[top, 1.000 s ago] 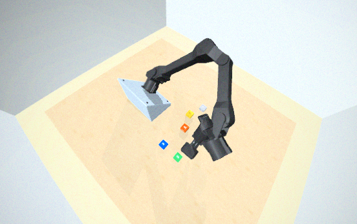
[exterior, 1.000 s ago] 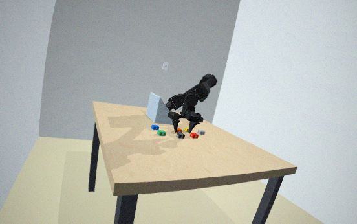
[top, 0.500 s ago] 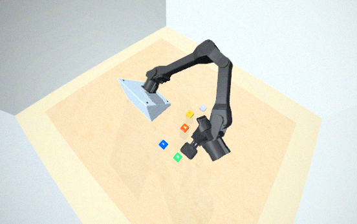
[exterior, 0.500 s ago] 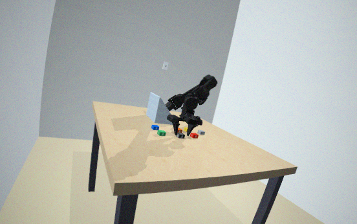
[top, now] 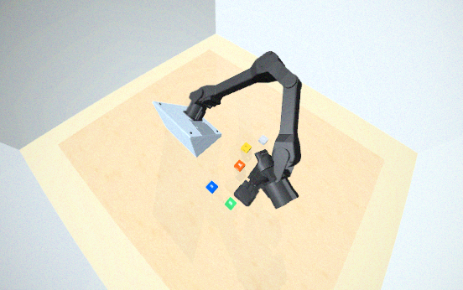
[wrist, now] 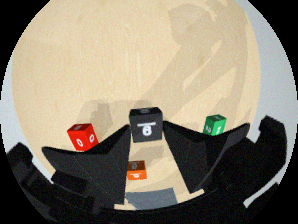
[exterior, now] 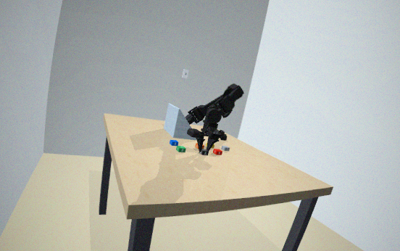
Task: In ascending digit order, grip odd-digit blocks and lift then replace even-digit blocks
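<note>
The dark grey block lies right at my gripper tip. Round my gripper tip: orange block (90 mm behind, 20 mm to the left); then red block (90 mm to the left, 10 mm behind); then green block (110 mm to the right, 20 mm behind).
</note>
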